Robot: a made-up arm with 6 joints.
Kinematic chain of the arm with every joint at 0, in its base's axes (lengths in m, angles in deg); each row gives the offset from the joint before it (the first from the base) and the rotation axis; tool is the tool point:
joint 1: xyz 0 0 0.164 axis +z
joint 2: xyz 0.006 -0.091 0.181 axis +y
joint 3: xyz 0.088 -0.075 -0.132 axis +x
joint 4: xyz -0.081 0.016 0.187 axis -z
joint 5: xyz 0.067 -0.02 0 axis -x
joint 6: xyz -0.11 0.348 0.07 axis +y
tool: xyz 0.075 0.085 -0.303
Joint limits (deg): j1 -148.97..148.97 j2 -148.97..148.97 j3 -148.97..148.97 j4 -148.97..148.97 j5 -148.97..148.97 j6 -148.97..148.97
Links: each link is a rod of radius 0.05 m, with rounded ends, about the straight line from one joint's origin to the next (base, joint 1, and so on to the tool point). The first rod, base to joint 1, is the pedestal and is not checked.
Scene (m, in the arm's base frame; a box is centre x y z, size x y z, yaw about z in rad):
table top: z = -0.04
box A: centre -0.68 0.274 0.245 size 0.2 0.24 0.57 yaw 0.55
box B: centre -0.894 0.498 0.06 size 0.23 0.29 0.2 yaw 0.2
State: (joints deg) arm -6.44 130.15 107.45 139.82 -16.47 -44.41
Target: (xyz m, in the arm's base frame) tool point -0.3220 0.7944 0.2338
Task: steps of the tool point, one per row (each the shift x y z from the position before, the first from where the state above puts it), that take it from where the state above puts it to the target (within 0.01 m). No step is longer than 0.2 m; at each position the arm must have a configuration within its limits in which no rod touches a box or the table.
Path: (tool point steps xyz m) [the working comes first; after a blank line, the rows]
Joints at the target: -98.18 85.59 130.55 122.31 -36.81 -100.46
Straight joint move there: touches box A.

1: -0.0071 0.0701 0.0994
2: 0.0046 0.0626 0.0873
3: 0.0095 0.0570 0.0733
4: 0.0110 0.0564 0.0594
5: 0.0137 0.0625 0.0459
6: 0.0224 0.0722 0.0342
7: 0.0262 0.0959 -0.0584
8: 0.0279 0.0897 -0.0827
9: 0.0309 0.0759 -0.1048
10: 0.0353 0.0552 -0.1224
11: 0.0409 0.0293 -0.1332
12: -0.0132 0.1036 -0.1091
13: 0.0137 0.0830 -0.1166
14: 0.0294 0.0591 -0.1045

